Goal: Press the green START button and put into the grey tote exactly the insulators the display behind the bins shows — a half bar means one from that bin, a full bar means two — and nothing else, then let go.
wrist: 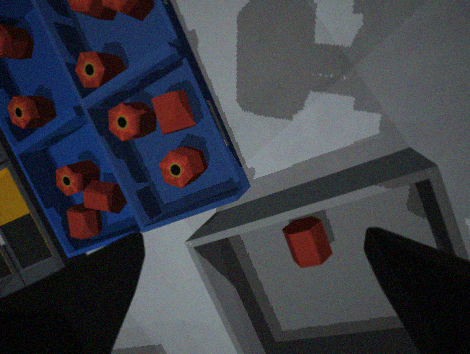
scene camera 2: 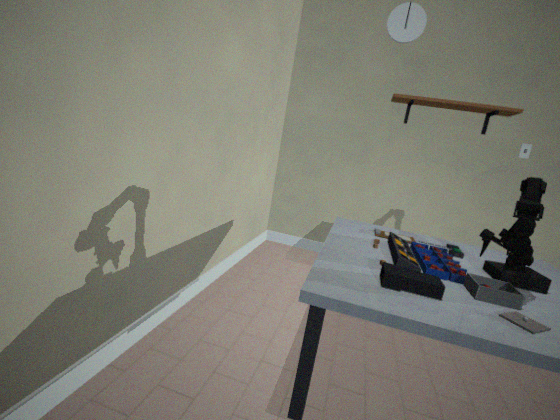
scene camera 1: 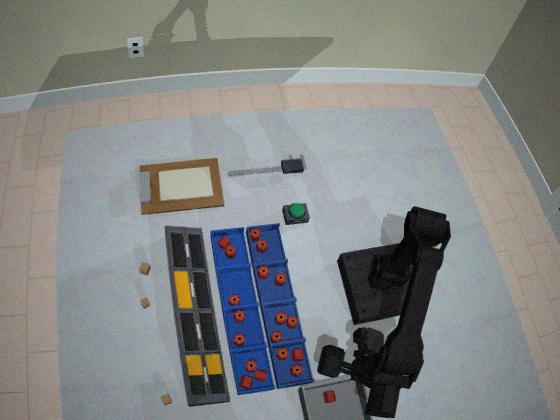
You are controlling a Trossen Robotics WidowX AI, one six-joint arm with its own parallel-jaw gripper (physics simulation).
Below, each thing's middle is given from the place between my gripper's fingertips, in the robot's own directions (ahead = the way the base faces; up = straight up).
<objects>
I see my gripper 70 mm to the right of the grey tote (scene camera 1: 347, 392) and 80 mm above it. Round my hand: brown board with pad (scene camera 1: 195, 184) 310 mm ahead, 590 mm to the right, 100 mm below.
</objects>
